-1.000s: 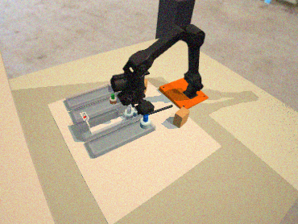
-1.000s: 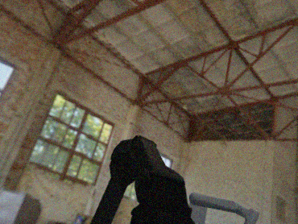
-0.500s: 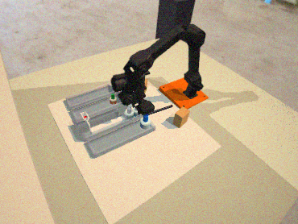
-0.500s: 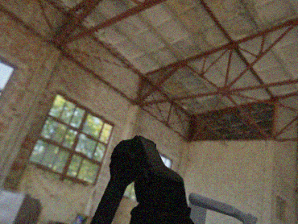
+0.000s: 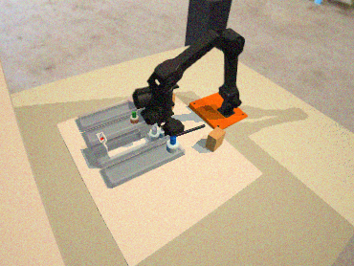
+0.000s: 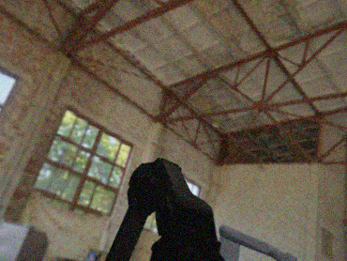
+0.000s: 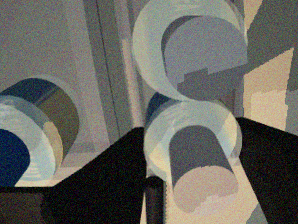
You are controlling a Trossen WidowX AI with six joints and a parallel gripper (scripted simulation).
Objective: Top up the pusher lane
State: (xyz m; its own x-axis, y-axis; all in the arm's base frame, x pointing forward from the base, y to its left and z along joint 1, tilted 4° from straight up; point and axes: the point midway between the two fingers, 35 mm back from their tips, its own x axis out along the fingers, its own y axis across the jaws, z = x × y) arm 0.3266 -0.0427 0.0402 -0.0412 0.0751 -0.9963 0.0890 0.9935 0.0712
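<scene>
Right now the thin black strip is 110 mm behind my gripper tip, 40 mm to the left of it and 20 mm below it. The rest, counted from my gripper tip: sprung lane (140 mm ahead, 40 mm to the right, 10 mm below).
</scene>
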